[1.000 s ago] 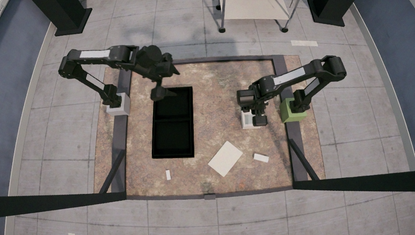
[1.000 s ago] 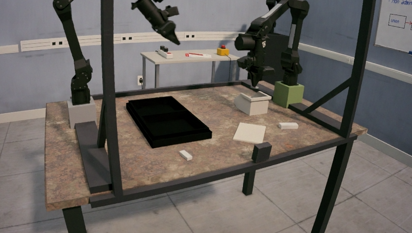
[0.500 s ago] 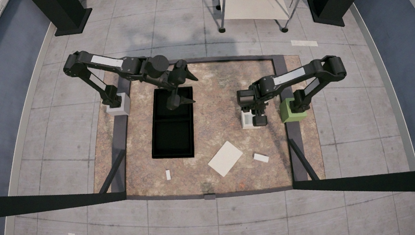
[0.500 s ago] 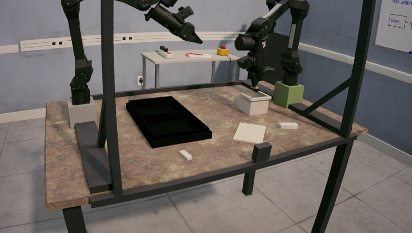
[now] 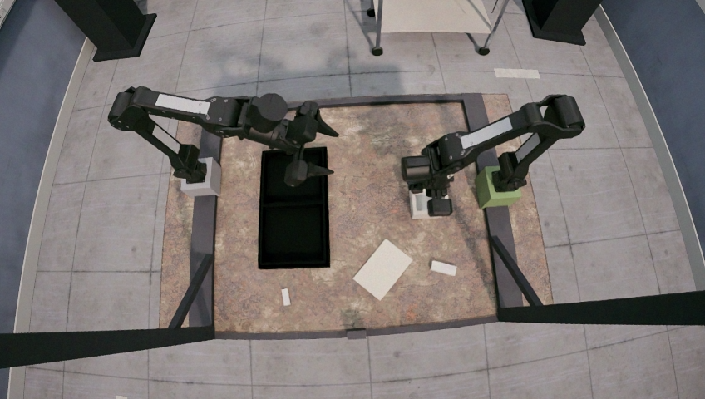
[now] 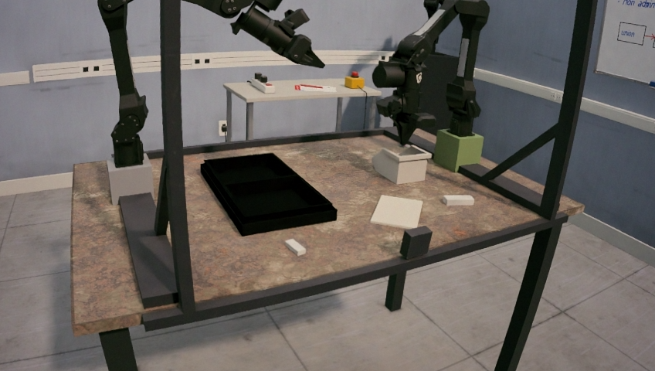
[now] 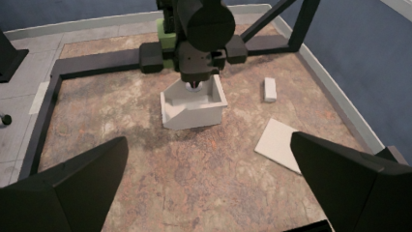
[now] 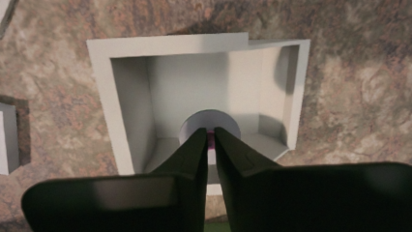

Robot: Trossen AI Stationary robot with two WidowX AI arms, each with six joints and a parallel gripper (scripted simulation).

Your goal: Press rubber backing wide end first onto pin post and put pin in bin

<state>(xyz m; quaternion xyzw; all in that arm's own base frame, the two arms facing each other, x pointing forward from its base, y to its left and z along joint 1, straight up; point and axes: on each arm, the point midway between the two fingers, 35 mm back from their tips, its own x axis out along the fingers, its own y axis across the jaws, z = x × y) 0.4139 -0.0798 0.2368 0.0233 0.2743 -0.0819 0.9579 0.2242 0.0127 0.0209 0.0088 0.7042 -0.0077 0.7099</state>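
The white bin lies 80 mm below my right hand and 10 mm ahead of it. From my right hand the other things lie so: flat white card: 210 mm behind, 120 mm to the left, 120 mm below; pin: 30 mm below; pink rubber backing: 30 mm below.
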